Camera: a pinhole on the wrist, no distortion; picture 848 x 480 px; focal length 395.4 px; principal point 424.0 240.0 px. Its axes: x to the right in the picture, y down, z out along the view. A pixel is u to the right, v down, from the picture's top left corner.
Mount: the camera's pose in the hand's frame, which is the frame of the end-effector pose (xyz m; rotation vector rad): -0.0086 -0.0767 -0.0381 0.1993 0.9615 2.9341
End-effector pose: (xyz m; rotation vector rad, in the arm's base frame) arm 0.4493 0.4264 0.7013 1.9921 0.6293 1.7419
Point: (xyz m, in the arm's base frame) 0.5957 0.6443 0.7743
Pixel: outside the picture
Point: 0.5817 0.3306 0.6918
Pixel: 550.4 197.0
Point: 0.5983 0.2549 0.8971
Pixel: 383.5 34.7
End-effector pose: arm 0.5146 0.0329 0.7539 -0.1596 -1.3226 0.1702
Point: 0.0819 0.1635 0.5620
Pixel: 698.5 273.5
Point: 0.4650 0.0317 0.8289
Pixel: 267.9 276.9
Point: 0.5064 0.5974 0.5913
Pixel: outside the picture
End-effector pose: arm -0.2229 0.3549 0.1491 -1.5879 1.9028 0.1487
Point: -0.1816 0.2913 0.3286
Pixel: behind the camera
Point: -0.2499 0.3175 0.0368
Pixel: 233.9 133.9
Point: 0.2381 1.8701 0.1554
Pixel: outside the picture
